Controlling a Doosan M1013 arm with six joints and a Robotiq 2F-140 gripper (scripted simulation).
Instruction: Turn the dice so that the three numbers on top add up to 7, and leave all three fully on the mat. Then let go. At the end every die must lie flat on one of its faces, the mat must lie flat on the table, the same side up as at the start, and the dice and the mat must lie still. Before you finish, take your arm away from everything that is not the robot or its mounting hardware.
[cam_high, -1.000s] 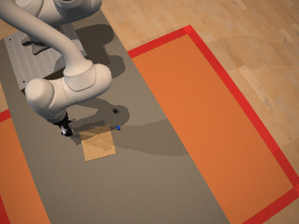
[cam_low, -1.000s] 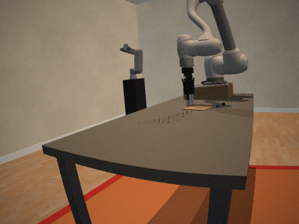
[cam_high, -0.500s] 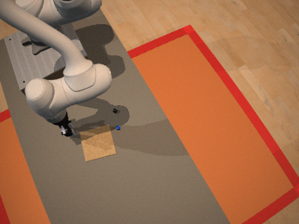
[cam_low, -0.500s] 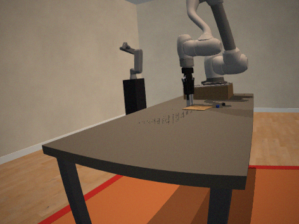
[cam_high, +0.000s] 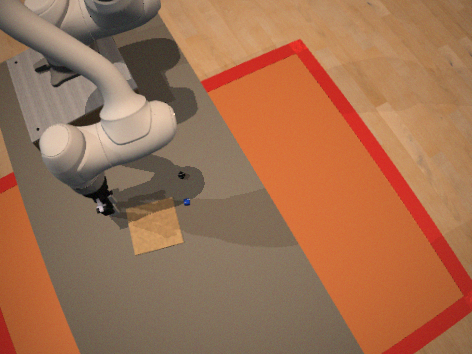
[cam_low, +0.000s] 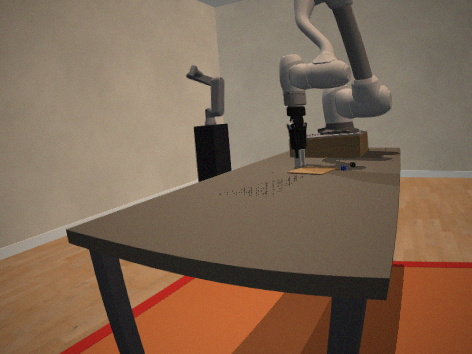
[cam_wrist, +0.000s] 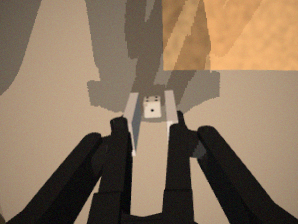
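Right now the tan mat is 9 cm to the left of my hand, 9 cm ahead of it and 3 cm below it. Also, from my hand: black die (22 cm to the left, 3 cm below, 2 cm behind); then white die (3 cm below); then blue die (21 cm to the left, 6 cm ahead, 3 cm below).
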